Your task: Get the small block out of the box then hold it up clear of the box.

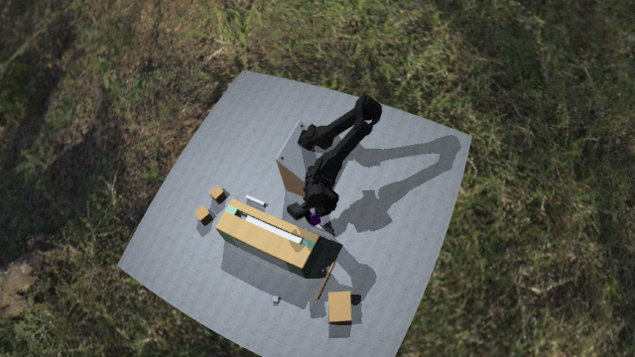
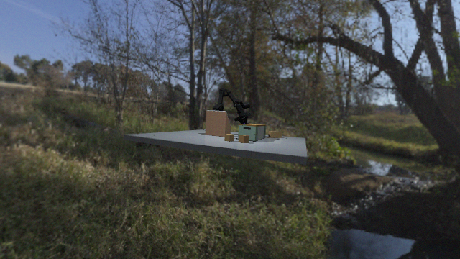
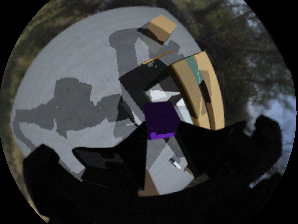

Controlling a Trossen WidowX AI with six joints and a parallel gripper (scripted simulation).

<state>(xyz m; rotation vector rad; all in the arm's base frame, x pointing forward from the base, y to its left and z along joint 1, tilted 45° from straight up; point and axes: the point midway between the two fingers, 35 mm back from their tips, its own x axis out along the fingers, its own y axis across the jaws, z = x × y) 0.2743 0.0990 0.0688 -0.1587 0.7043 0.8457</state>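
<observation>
Right now the purple block is 1 cm to the left of my gripper tip and 1 cm above it. From my gripper tip the other things lie so: tan box 29 cm ahead, 20 cm to the left, 8 cm below; thin wooden stick 19 cm ahead, 10 cm to the left, 10 cm below.
</observation>
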